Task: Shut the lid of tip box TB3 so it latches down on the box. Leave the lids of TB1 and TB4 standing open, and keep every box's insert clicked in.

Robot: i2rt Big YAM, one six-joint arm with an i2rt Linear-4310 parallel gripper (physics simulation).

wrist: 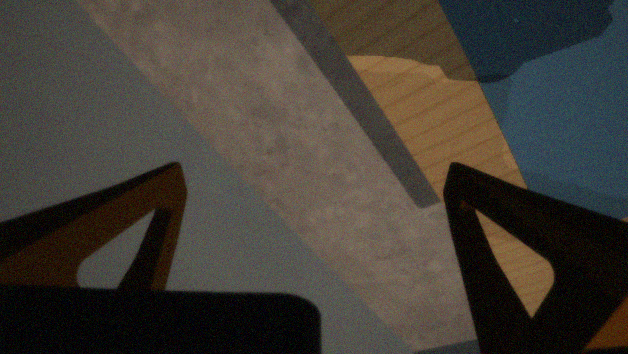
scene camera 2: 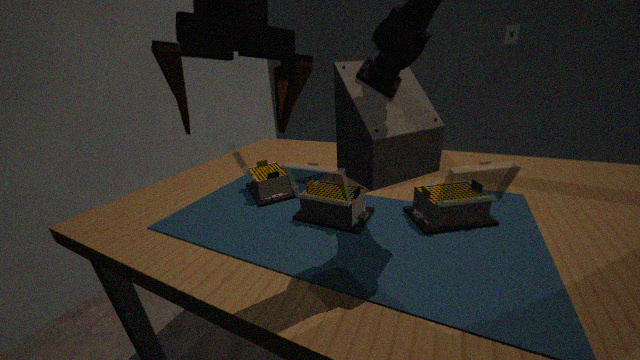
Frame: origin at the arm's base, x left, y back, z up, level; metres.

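Seen in the pictures: gripper, between the fingertips: point(wrist: 315, 177) point(scene camera 2: 238, 132); arm's base, origin of its link: point(scene camera 2: 378, 79).
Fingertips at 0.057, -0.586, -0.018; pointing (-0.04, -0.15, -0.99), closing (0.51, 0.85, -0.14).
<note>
Offsets run from my fingertips to a thing's top centre, as dx, dy, dz. "spot": to the spot under its first point. Level surfaces: height alone.
Three tip boxes stand in scene camera 2: a left box @[-0.253, +0.311, -0.185] point(scene camera 2: 277, 190), a middle box @[-0.038, +0.275, -0.185] point(scene camera 2: 327, 212) and a right box @[+0.180, +0.369, -0.185] point(scene camera 2: 455, 217). Their labels are unreadable, so I cannot tell which is TB1, TB3 or TB4. The left lid @[spot: -0.249, +0.206, -0.119] point(scene camera 2: 239, 156), middle lid @[spot: -0.012, +0.176, -0.114] point(scene camera 2: 320, 173) and right lid @[spot: +0.244, +0.300, -0.131] point(scene camera 2: 487, 179) all stand open. Yellow inserts @[-0.260, +0.301, -0.177] point(scene camera 2: 267, 173) @[-0.037, +0.263, -0.177] point(scene camera 2: 334, 191) @[+0.188, +0.360, -0.177] point(scene camera 2: 447, 192) sit in the boxes; whether they are clicked in is too small to tell. My gripper point(scene camera 2: 235, 132) point(wrist: 315, 177) is open and empty, in the air, apart from the boxes. The boxes do not show in the wrist view.
The boxes stand on a blue mat @[dz -0.251] point(scene camera 2: 450, 270) point(wrist: 565, 130) on a wooden table @[dz -0.254] point(scene camera 2: 120, 210) point(wrist: 425, 115). A grey slanted pedestal point(scene camera 2: 407, 157) carrying a dark arm base stands behind the middle and right boxes. Walls rise at the left and back.
</note>
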